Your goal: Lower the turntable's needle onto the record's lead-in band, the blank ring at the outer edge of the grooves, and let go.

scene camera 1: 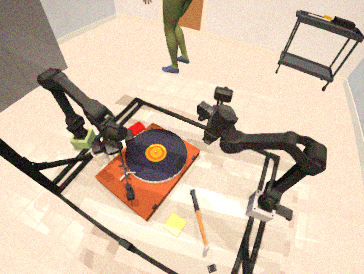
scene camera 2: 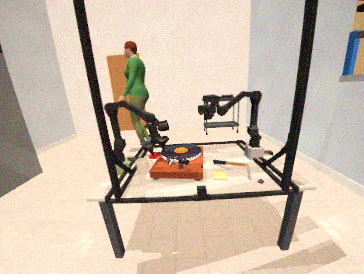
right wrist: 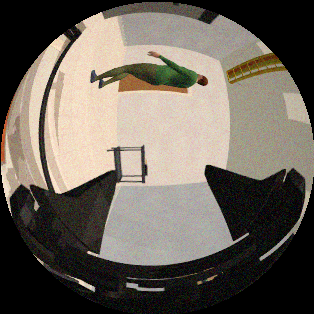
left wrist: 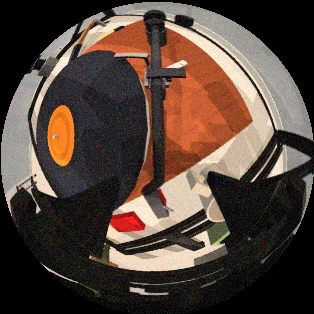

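Where they show: left gripper, fingertip midpoint: (scene camera 1: pixel 119 151) (scene camera 2: pixel 159 154) (left wrist: pixel 164 178); right gripper, fingertip midpoint: (right wrist: pixel 161 172); left arm's base, origin of the base link: (scene camera 1: pixel 81 134); right arm's base, origin of the base link: (scene camera 1: pixel 265 203) (scene camera 2: pixel 254 145).
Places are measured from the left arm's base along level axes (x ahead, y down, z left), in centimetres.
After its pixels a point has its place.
Observation:
The orange-brown turntable (scene camera 1: pixel 145 202) @[x 40.4, y 1.3, z -33.2 cm] (scene camera 2: pixel 175 173) @[x 28.1, y 2.3, z -31.7 cm] (left wrist: pixel 210 110) @[x 22.5, y 1.3, z -19.8 cm] carries a dark record (scene camera 1: pixel 172 142) @[x 50.2, y -1.5, z -3.0 cm] (scene camera 2: pixel 194 151) @[x 49.5, y -1.5, z -17.2 cm] (left wrist: pixel 100 80) @[x 36.1, y -1.5, z -18.5 cm] with an orange label. The black tonearm (scene camera 1: pixel 124 167) @[x 29.8, y -4.0, z -19.9 cm] (left wrist: pixel 157 120) @[x 27.6, y -4.1, z -15.6 cm] lies beside the record, outside its edge. Its grey headshell (left wrist: pixel 158 206) @[x 24.6, y -3.6, z -8.3 cm] shows between the finger outlines in the left wrist view; the needle cannot be made out. My left gripper (scene camera 1: pixel 114 148) @[x 25.2, y -3.1, z -11.2 cm] (scene camera 2: pixel 159 148) @[x 25.2, y -3.1, z -11.2 cm] (left wrist: pixel 164 178) @[x 25.2, y -3.1, z -11.2 cm] is open and empty, low over the headshell end of the turntable. My right gripper (scene camera 1: pixel 206 122) (scene camera 2: pixel 205 108) @[x 70.5, y -30.7, z -0.1 cm] (right wrist: pixel 161 172) @[x 70.5, y -30.7, z -0.1 cm] is open and empty, raised away from the turntable.
A red block (scene camera 1: pixel 136 129) @[x 28.3, y 5.8, z 10.3 cm] (scene camera 2: pixel 154 156) (left wrist: pixel 127 221) @[x 27.0, y 5.8, z 8.8 cm] lies near the record. A pale mug (left wrist: pixel 215 212) @[x 12.7, y 1.3, z -5.9 cm] is partly hidden by a left finger. A hammer (scene camera 1: pixel 200 225) @[x 63.6, y 0.8, z -41.8 cm] (scene camera 2: pixel 236 163) @[x 63.8, y 0.7, z -43.4 cm] and a yellow note (scene camera 1: pixel 175 224) @[x 53.6, y 6.7, z -40.6 cm] (scene camera 2: pixel 219 175) @[x 52.8, y 6.8, z -41.0 cm] lie right of the turntable. Black frame bars border the table.

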